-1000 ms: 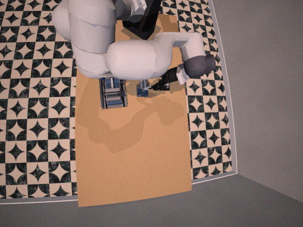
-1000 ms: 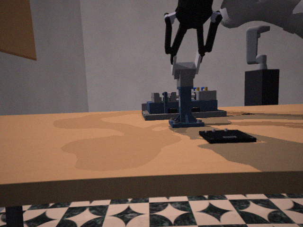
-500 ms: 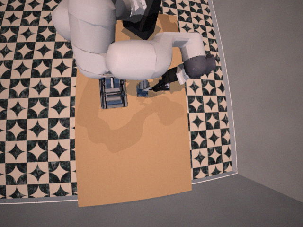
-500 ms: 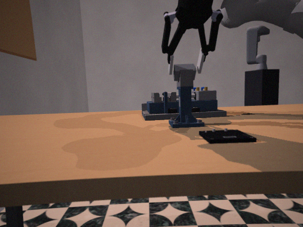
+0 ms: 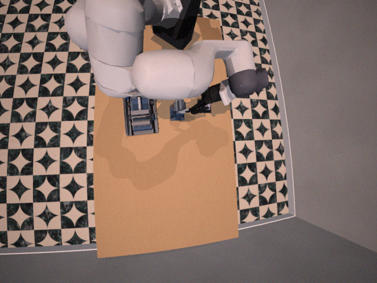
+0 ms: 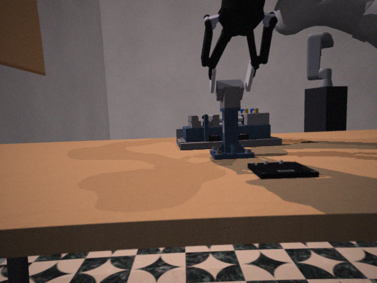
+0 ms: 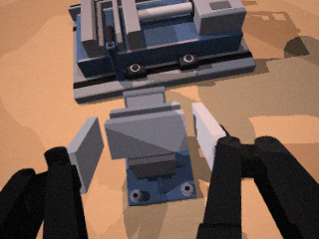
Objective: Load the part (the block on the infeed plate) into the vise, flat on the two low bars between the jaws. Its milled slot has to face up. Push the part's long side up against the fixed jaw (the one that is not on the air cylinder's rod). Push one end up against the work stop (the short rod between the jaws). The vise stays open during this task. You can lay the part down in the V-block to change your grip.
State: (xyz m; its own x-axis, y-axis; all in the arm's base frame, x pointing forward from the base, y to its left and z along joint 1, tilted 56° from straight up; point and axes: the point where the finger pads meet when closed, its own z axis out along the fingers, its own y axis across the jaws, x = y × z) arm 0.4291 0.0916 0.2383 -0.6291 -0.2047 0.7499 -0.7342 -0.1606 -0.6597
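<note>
Now: the part 1 cm behind my hand, 2 cm to the right of it and 2 cm below it. From my hand the other things lie so: work stop (3 cm behind, 20 cm to the right, 9 cm below); then infeed plate (1 cm ahead, 18 cm to the left, 18 cm below); then air cylinder rod (12 cm behind, 22 cm to the right, 10 cm below).
</note>
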